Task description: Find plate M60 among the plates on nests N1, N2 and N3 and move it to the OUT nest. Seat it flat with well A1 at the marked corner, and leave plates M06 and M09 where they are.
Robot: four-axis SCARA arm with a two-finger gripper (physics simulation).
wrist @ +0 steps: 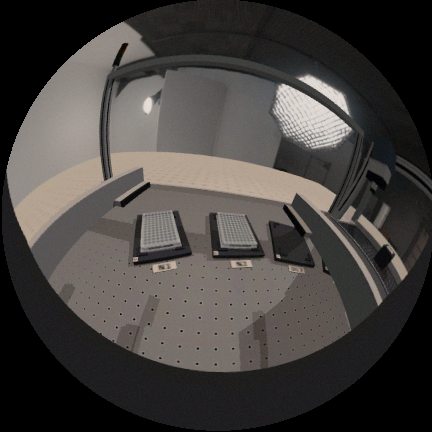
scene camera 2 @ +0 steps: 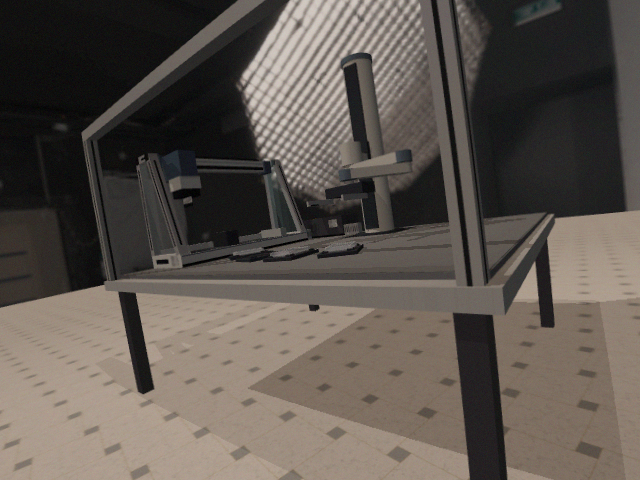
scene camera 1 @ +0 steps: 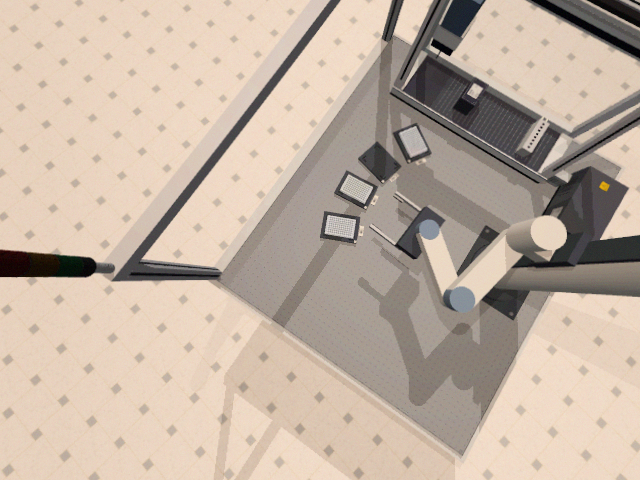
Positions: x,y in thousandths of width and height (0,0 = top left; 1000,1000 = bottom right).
Labels:
my gripper: wrist 506,429; scene camera 2 507,420; scene camera 1 598,434

